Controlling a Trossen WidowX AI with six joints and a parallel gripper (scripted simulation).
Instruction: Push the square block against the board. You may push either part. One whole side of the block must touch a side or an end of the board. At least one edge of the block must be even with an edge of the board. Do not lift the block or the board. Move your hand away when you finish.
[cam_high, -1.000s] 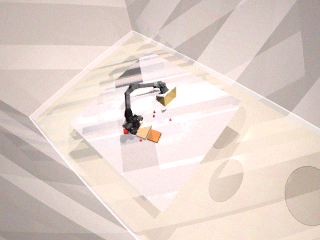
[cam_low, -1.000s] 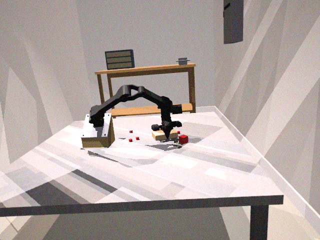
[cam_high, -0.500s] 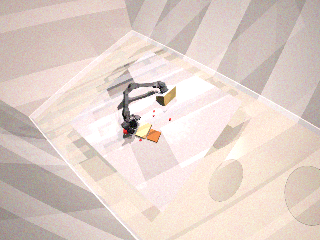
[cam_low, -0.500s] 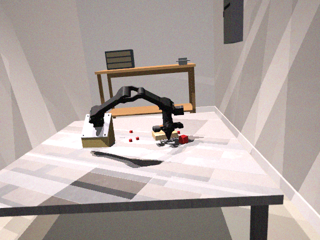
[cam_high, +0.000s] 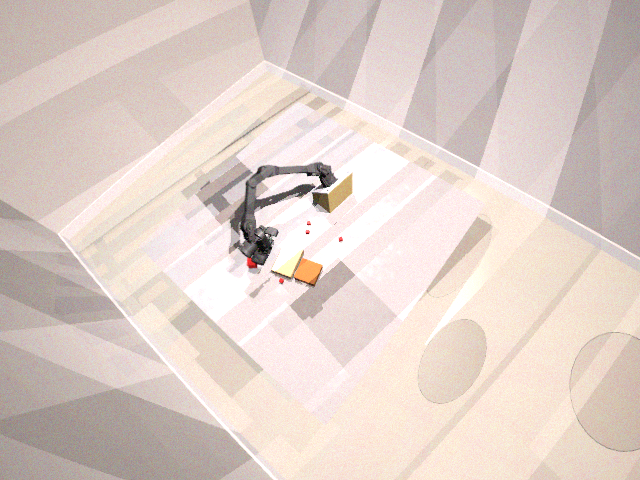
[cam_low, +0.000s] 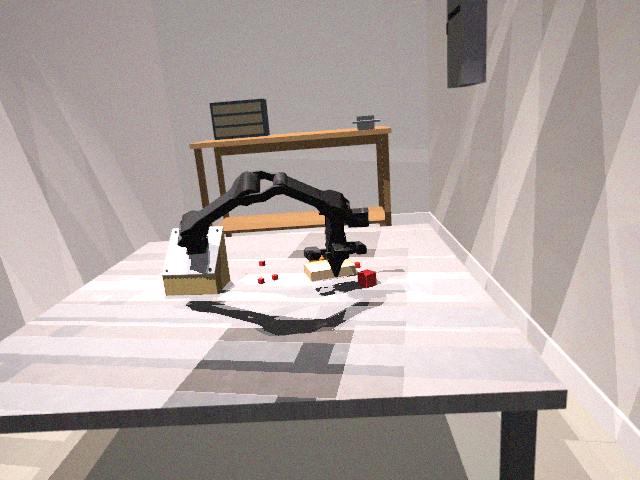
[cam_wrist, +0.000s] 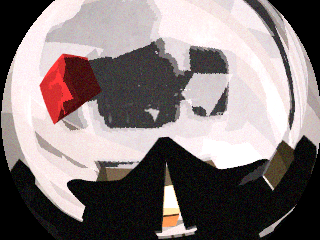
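The board is 100 mm to the left of my gripper tip, 30 mm behind it and 10 mm below it. From my gripper tip the other things lie so: orange square block 210 mm to the left, 50 mm behind, 10 mm below; then red cube 100 mm ahead, 20 mm to the right.
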